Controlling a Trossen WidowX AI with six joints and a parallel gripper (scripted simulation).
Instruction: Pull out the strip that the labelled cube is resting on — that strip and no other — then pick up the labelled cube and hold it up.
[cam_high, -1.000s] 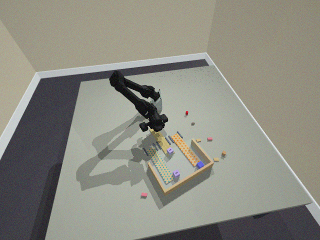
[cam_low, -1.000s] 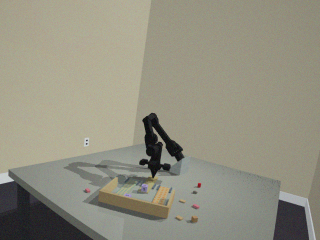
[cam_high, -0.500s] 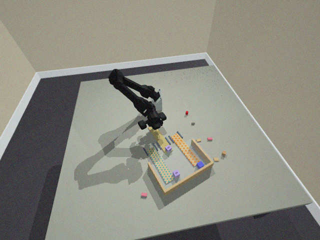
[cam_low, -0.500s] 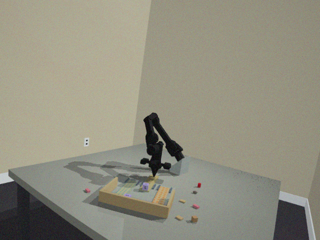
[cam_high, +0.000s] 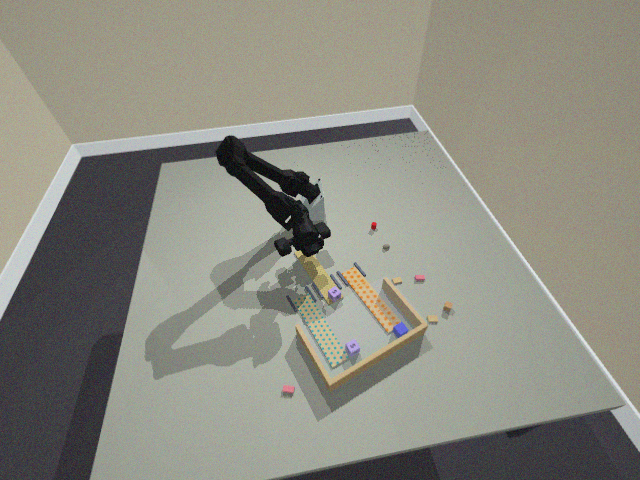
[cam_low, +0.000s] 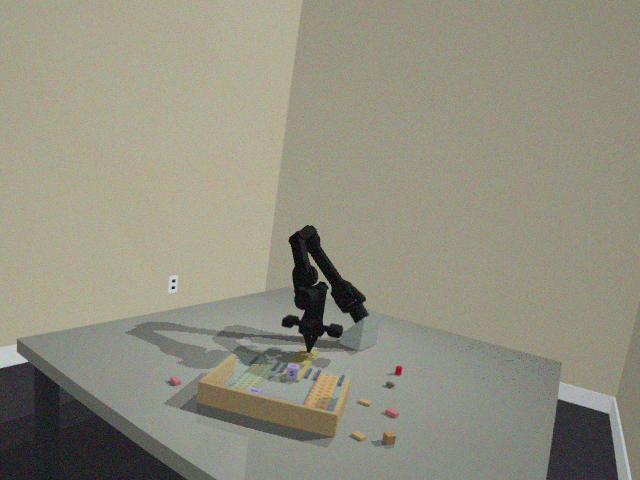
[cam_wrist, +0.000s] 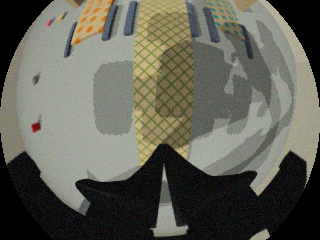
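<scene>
My gripper tip is now 9 cm short of the yellow checked strip and 3 cm to the right of it. Also, from my gripper tip: grey lump 29 cm to the left, 3 cm ahead; red cylinder 28 cm to the left, 7 cm behind, 1 cm above; tan piece 39 cm to the left, 31 cm ahead.
</scene>
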